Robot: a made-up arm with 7 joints. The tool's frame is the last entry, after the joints. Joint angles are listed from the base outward.
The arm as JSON. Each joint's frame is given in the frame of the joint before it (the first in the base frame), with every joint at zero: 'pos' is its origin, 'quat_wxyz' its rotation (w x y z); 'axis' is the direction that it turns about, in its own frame. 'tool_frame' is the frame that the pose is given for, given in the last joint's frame.
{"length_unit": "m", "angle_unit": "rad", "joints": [
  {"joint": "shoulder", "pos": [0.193, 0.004, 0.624], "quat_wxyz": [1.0, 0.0, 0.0, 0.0], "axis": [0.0, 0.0, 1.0]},
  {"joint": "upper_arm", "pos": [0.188, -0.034, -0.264], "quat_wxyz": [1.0, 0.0, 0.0, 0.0], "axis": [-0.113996, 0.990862, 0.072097]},
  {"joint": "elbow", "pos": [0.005, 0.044, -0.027], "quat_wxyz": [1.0, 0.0, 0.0, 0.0], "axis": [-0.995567, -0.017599, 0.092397]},
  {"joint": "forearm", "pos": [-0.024, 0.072, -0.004], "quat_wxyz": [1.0, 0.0, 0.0, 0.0], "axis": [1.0, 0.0, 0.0]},
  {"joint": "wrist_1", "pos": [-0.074, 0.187, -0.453], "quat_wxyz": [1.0, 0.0, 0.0, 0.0], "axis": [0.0, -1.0, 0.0]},
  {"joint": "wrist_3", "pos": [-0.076, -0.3, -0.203], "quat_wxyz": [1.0, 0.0, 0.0, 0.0], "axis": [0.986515, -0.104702, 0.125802]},
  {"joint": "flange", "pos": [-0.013, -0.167, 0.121], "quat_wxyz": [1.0, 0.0, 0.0, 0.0], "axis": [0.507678, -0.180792, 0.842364]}
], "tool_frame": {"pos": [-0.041, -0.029, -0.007], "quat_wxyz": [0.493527, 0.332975, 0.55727, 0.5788]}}
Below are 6 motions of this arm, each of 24 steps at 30 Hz.
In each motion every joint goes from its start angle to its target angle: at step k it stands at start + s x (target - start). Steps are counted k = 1, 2, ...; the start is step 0. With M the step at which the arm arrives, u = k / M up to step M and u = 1 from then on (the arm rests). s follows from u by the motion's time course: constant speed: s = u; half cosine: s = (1 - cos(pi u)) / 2; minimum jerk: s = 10 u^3 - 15 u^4 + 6 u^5.
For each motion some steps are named. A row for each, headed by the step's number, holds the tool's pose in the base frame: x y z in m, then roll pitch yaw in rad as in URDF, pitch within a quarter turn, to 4 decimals.
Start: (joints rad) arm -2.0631 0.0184 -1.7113 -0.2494 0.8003 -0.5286 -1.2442
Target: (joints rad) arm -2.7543 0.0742 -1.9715 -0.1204 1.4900 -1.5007 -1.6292
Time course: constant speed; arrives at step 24
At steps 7, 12, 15, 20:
7: 0.5886 -0.4155 0.3113 2.1530 0.4746 -2.2367
12: 0.4976 -0.4943 0.3924 2.1620 0.7499 -2.5287
15: 0.4291 -0.5306 0.4383 2.1569 0.9232 -2.7069
20: 0.2967 -0.5652 0.5079 2.0955 1.2233 -3.0447

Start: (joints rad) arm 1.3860 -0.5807 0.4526 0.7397 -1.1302 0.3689 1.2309
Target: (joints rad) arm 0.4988 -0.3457 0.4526 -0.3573 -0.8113 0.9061 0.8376
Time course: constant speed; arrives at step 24
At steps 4, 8, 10, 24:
4: 0.4306 0.1495 -0.3091 0.3399 -0.6943 -1.9294
8: 0.5091 0.0202 -0.2866 0.5121 -0.6909 -2.3343
10: 0.5337 -0.0515 -0.2685 0.5957 -0.6731 -2.5292
24: 0.4193 -0.5364 -0.0187 1.0052 -0.3426 2.6534

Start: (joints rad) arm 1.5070 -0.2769 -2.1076 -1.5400 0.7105 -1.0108 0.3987
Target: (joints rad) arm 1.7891 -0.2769 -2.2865 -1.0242 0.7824 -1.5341 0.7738
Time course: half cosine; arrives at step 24
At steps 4, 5, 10, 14, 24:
4: 0.0012 0.0746 -0.0972 0.8865 0.3925 2.9440
5: -0.0137 0.0736 -0.0890 0.8957 0.3796 2.9618
10: -0.1146 0.0570 -0.0173 0.9625 0.2788 3.0943
14: -0.1937 0.0285 0.0698 1.0239 0.1712 -3.0576
24: -0.2674 -0.0236 0.2167 1.1001 -0.0011 -2.8633

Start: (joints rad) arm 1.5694 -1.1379 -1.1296 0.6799 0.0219 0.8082 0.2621
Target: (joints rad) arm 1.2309 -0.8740 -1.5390 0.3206 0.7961 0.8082 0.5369
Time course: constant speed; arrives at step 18
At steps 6, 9, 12, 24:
6: -0.6275 0.3444 0.3905 -1.3230 0.4425 -1.3211
9: -0.5933 0.4034 0.4196 -1.4931 0.4161 -1.5216
12: -0.5496 0.4624 0.4444 -1.6476 0.3661 -1.7203
24: -0.4354 0.5721 0.4781 -1.8933 0.2077 -2.0996

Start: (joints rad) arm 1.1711 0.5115 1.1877 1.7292 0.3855 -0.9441 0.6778
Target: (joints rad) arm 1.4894 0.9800 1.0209 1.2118 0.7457 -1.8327 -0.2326
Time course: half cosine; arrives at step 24
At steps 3, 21, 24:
3: 0.0005 -0.2482 -0.0183 1.7487 0.0696 -2.7997
21: 0.0362 -0.4197 0.1320 -2.4555 1.0131 -1.0662
24: 0.0423 -0.4271 0.1336 -2.3358 0.9872 -0.9344

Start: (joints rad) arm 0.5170 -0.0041 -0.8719 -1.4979 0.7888 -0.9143 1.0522
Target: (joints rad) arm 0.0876 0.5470 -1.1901 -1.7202 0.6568 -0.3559 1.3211
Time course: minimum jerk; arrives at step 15
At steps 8, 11, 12, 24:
8: 0.2437 -0.4307 0.1737 1.9424 0.4306 -2.8115
11: 0.1733 -0.4732 0.2180 1.7339 0.1154 -2.9245
12: 0.1582 -0.4801 0.2262 1.6901 0.0540 -2.9440
24: 0.1441 -0.4859 0.2334 1.6496 -0.0009 -2.9607

